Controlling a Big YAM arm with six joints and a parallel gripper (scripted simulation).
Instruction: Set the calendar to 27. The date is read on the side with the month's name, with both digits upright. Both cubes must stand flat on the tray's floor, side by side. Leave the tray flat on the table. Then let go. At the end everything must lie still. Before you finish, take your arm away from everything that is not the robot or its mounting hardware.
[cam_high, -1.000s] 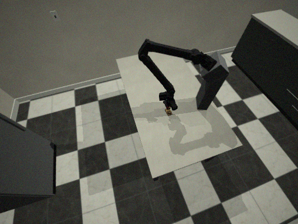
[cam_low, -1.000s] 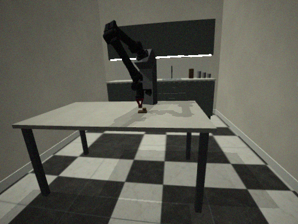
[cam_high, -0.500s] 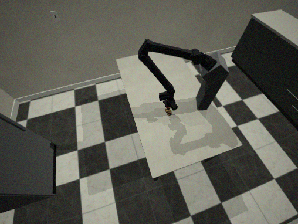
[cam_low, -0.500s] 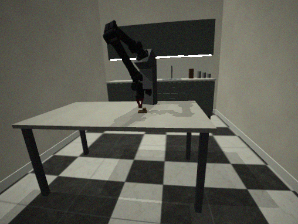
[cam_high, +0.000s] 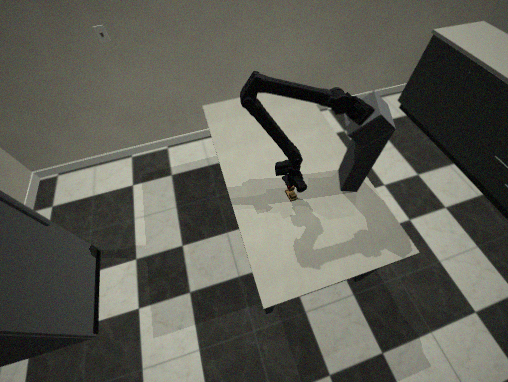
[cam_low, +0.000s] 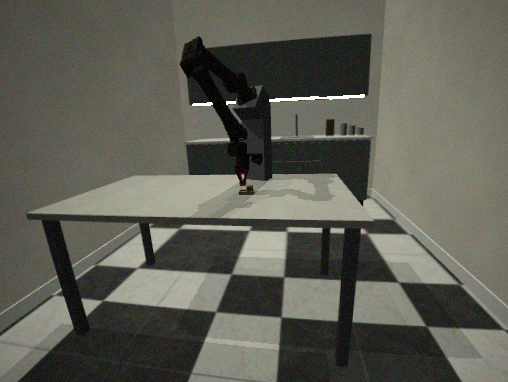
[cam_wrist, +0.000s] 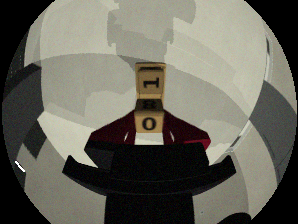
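The wooden tray lies 20 mm to the left of my hand and 60 mm below it.
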